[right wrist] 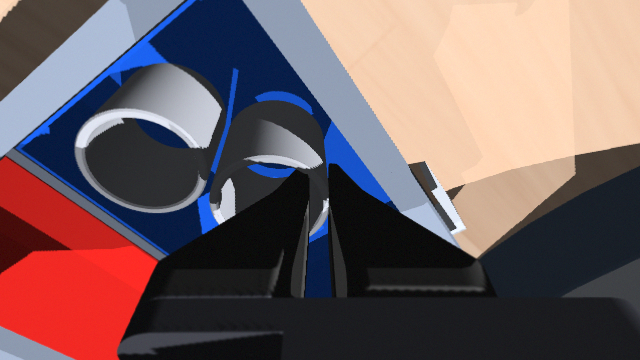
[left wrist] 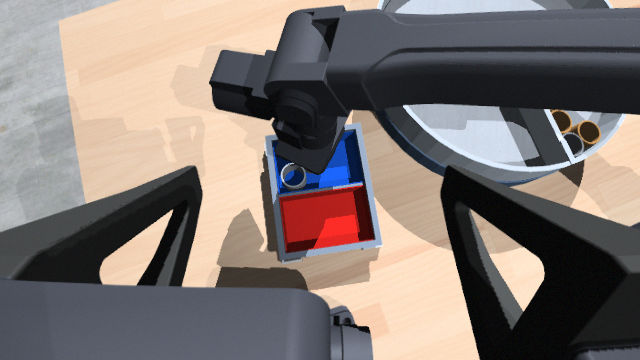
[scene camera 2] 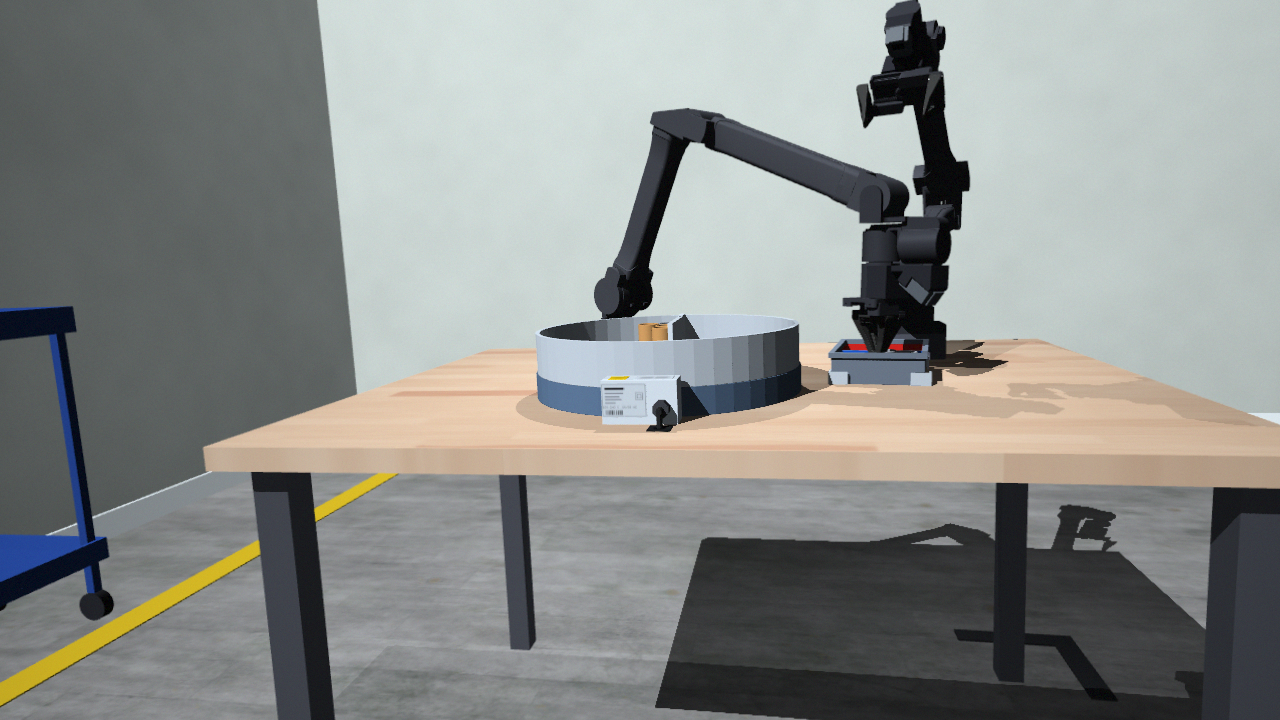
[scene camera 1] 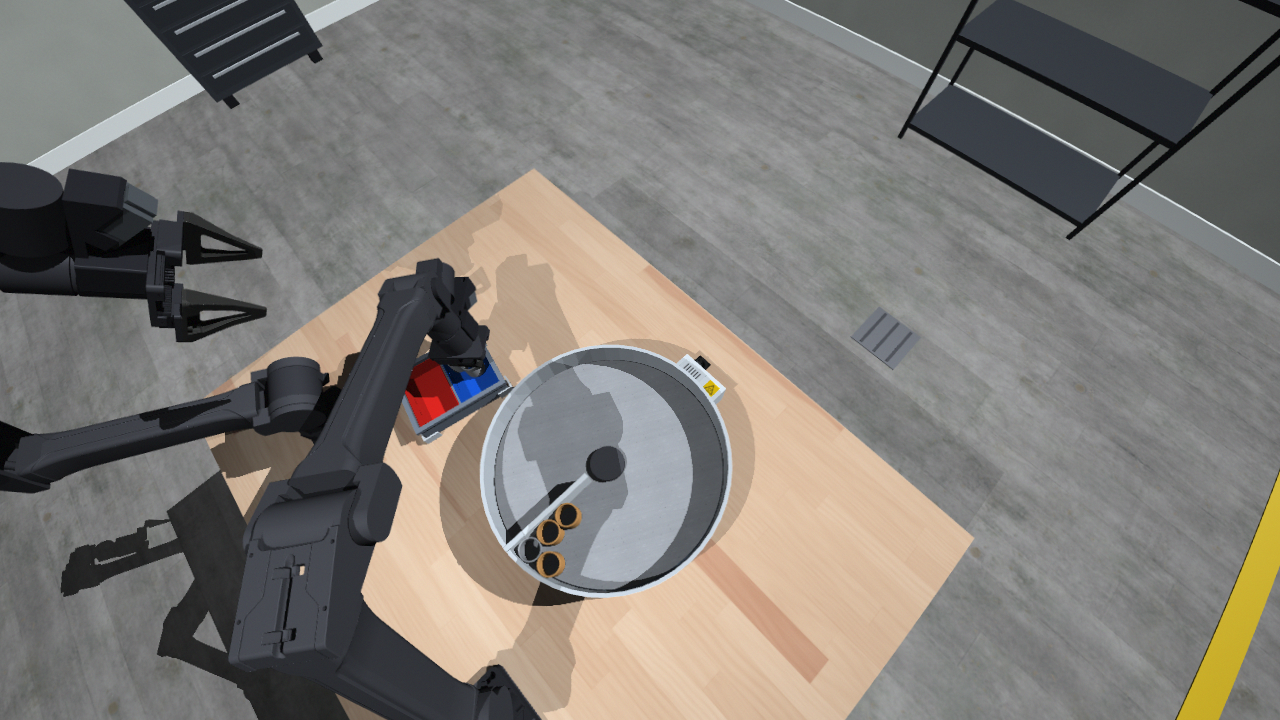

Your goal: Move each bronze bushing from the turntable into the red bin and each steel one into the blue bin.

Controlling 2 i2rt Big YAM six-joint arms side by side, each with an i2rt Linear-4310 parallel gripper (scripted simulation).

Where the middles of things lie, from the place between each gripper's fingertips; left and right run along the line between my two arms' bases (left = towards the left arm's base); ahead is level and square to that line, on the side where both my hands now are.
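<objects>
Grey tray [scene camera 2: 863,368]: 6 cm behind my right hand, 1 cm to the left of it, 2 cm below. Red bin [scene camera 1: 428,392]: 11 cm behind that hand, 1 cm to the left, 3 cm below. Blue bin [scene camera 1: 465,386]: 2 cm behind the same right hand, 3 cm below.
Blue bin: 12 cm ahead of my left hand [scene camera 1: 264,281], 3 cm to the right, 41 cm below. Red bin, from the same left hand: 3 cm ahead, 2 cm to the right, 41 cm below. Left hand itself: 7 cm short of the grey tray, 40 cm above it, 2 cm to the left of it.
</objects>
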